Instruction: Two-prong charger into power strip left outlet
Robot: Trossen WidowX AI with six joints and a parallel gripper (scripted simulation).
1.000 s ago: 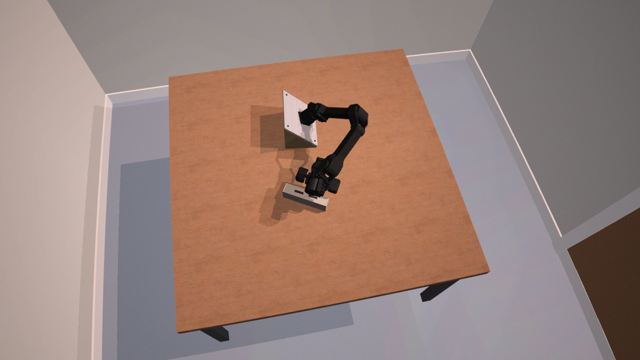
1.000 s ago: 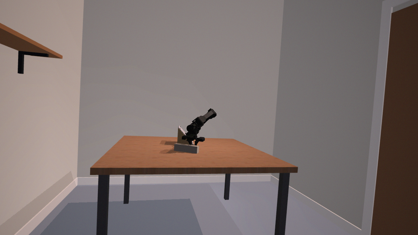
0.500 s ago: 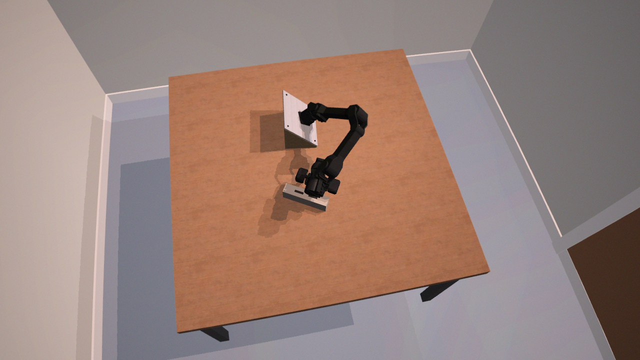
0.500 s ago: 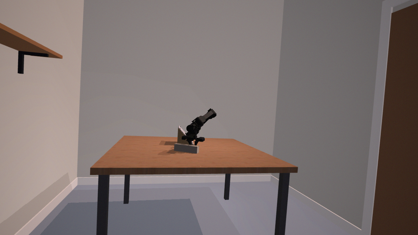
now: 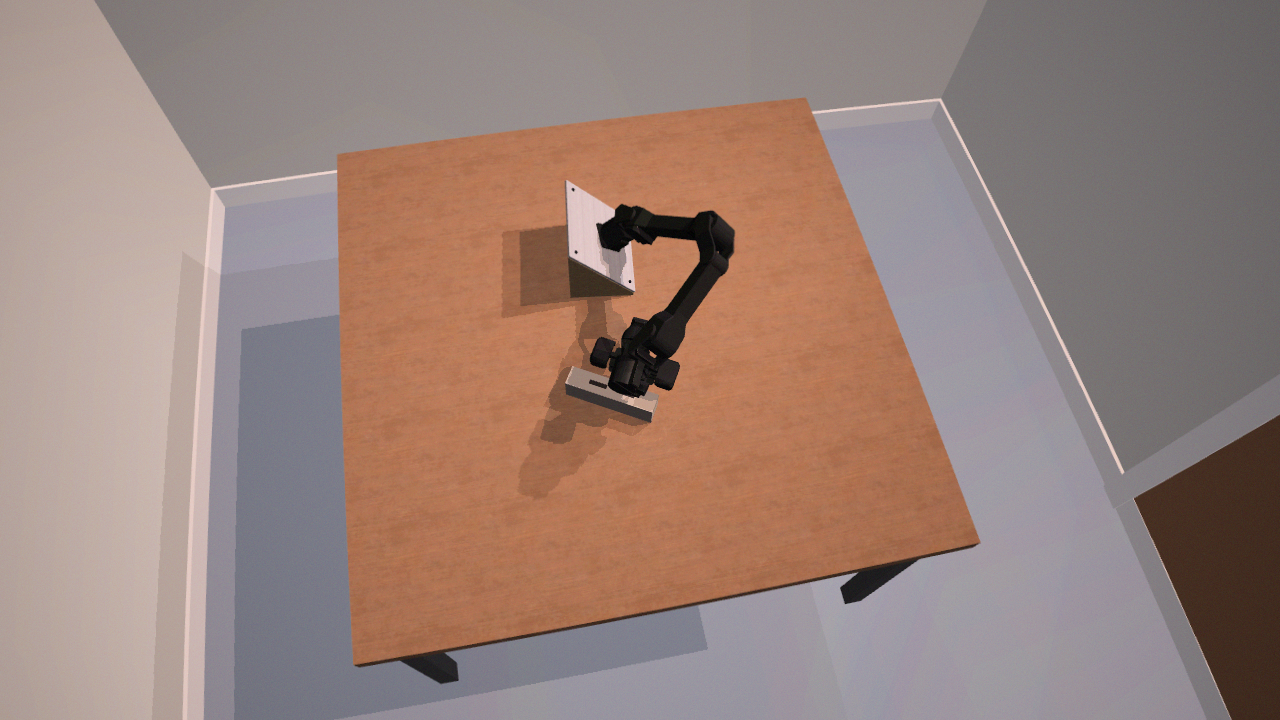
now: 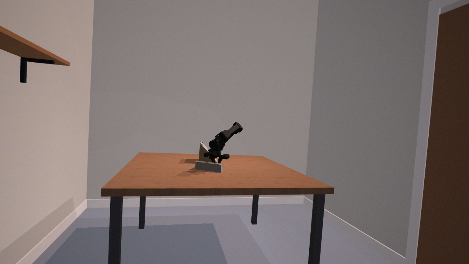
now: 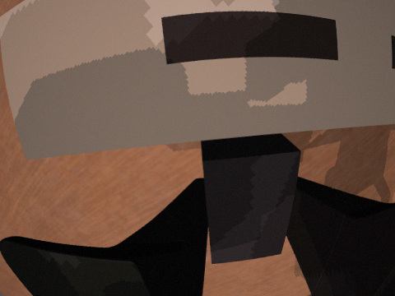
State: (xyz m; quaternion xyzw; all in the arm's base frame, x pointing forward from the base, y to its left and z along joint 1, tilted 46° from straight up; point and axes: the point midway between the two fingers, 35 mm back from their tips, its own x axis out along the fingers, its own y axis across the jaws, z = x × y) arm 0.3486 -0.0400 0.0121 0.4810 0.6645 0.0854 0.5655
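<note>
Now: gripper tip 20 mm short of the black two-prong charger, 10 mm to the left of it and 10 mm below it.
</note>
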